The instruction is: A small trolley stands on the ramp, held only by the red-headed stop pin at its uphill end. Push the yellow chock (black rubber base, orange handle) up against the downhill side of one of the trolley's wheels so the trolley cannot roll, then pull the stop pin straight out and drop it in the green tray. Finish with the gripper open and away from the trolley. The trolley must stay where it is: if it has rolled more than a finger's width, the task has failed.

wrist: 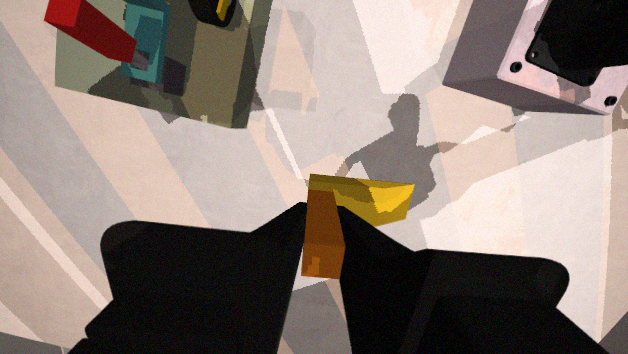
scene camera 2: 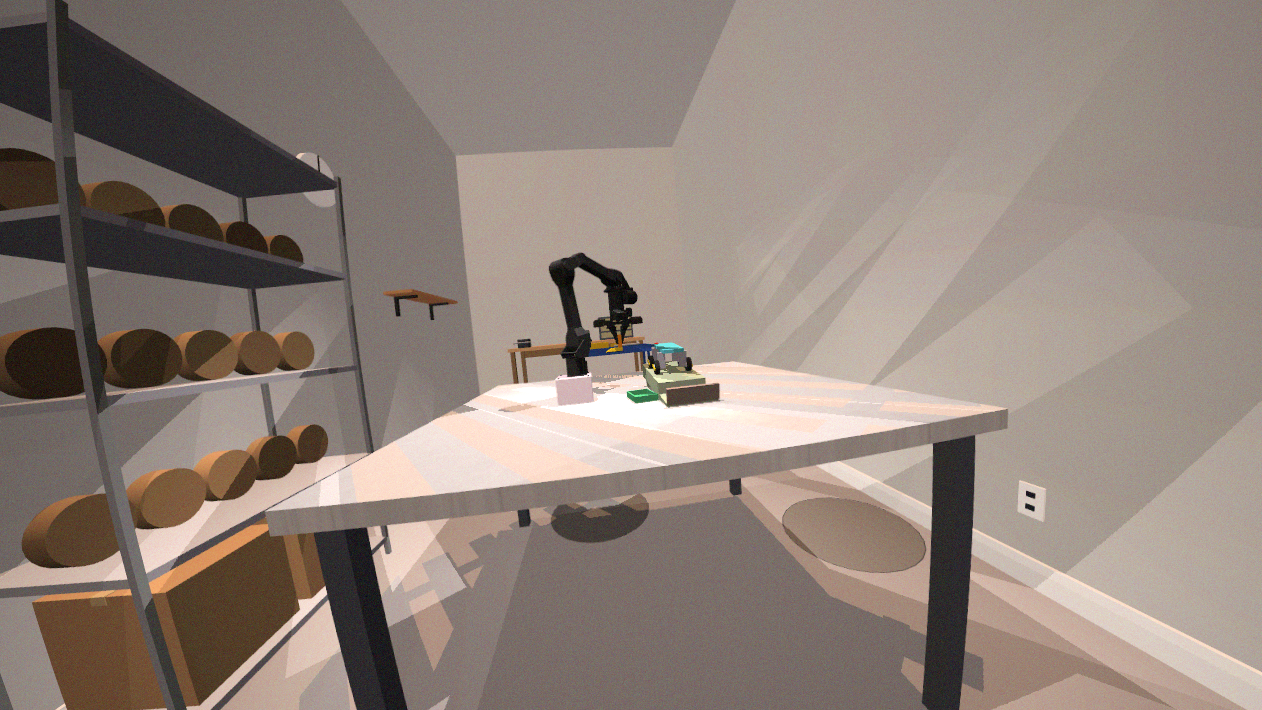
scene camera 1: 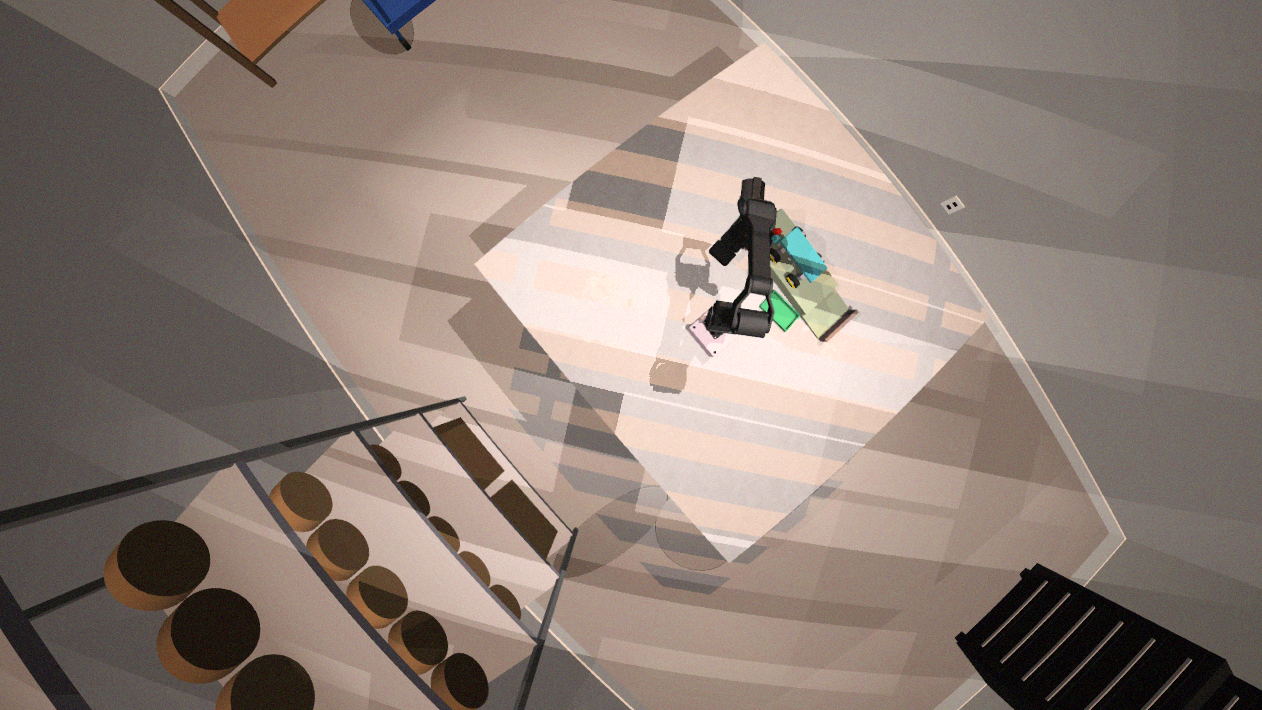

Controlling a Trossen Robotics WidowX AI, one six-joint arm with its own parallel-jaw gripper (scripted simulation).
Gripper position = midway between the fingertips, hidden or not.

The gripper (scene camera 1: 732, 241) holds a yellow chock (wrist: 379, 203). Also in view: a trolley (scene camera 1: 811, 263).
The trolley also shows in scene camera 2 (scene camera 2: 679, 354). The gripper also shows in the wrist view (wrist: 320, 212) and in scene camera 2 (scene camera 2: 619, 344). Scene camera 1 misses the yellow chock, which is hidden by the gripper.
